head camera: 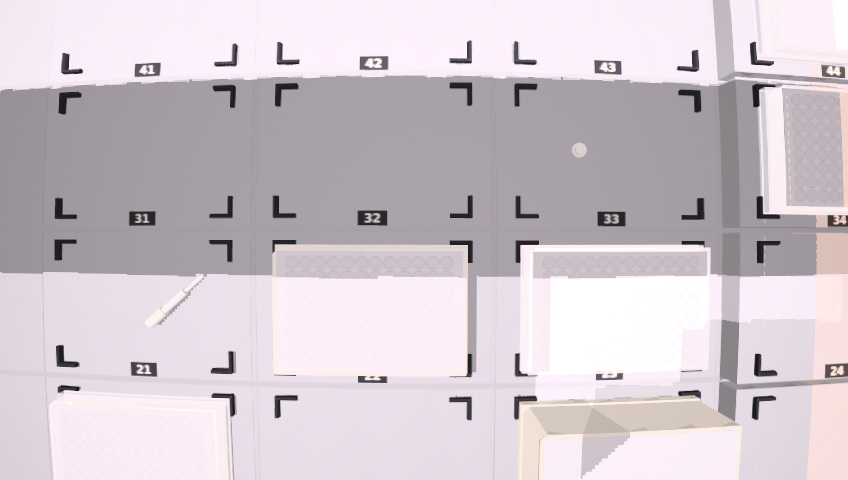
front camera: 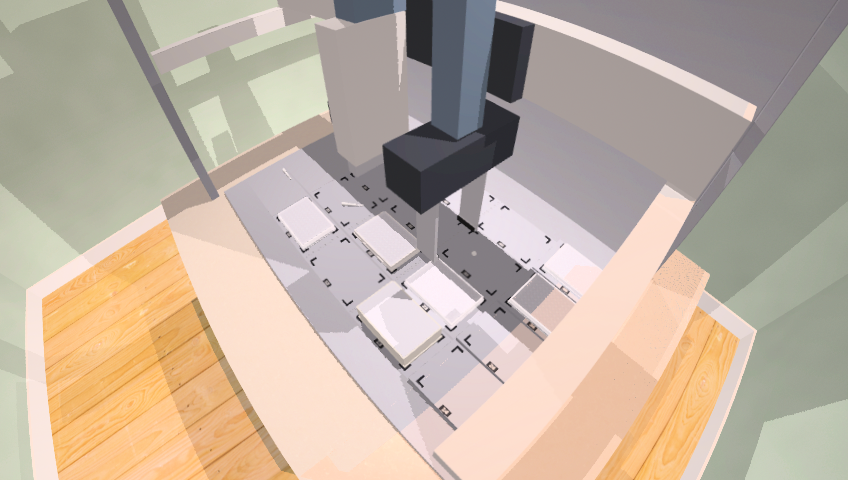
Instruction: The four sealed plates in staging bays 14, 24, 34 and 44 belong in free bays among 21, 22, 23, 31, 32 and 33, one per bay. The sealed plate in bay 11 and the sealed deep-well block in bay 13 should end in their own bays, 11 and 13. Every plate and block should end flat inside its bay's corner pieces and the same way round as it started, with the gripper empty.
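Frame: origin at the robot's base, x right, y up, z back, level; centimetres.
Seen in the pictures: gripper, between the fingertips: (front camera: 448,238); robot's base, origin of its link: (front camera: 278,218).
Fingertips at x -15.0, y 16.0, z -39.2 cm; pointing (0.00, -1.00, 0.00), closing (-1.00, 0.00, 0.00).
Offsets run from my fingertips to a thing's middle.
My gripper (front camera: 450,242) is open and empty above the deck, its near jaw appearing just behind the plate in bay 23; it does not show in the head view. Sealed plates lie in bay 22 (plate {dx +0.0, dy -15.3, dz +16.4 cm} (front camera: 385,239) (head camera: 370,321)) and bay 23 (plate {dx +0.0, dy -15.3, dz +0.0 cm} (front camera: 443,292) (head camera: 615,321)), both looking flat. Another sealed plate {dx -10.7, dy -13.8, dz -16.4 cm} (front camera: 544,303) (head camera: 815,148) is in bay 34, and one more plate {dx -21.4, dy -13.8, dz -16.4 cm} (front camera: 568,267) (head camera: 797,26) is in bay 44, both partly shown. The bay 11 plate {dx +10.7, dy -15.3, dz +32.8 cm} (front camera: 306,221) (head camera: 139,440) and the deep-well block {dx +10.7, dy -13.9, dz +0.0 cm} (front camera: 399,322) (head camera: 639,455) in bay 13 look flat.
A thin white pen-like object {dx -0.4, dy -15.7, dz +30.0 cm} (front camera: 351,204) (head camera: 175,300) lies in bay 21. A small round pale object {dx -10.8, dy -15.8, dz +2.3 cm} (front camera: 473,253) (head camera: 579,149) lies in bay 33. A second thin white object {dx +6.2, dy -15.7, dz +51.6 cm} (front camera: 287,173) lies beyond bay 11. A pale wall (front camera: 571,380) hides part of the deck's right side.
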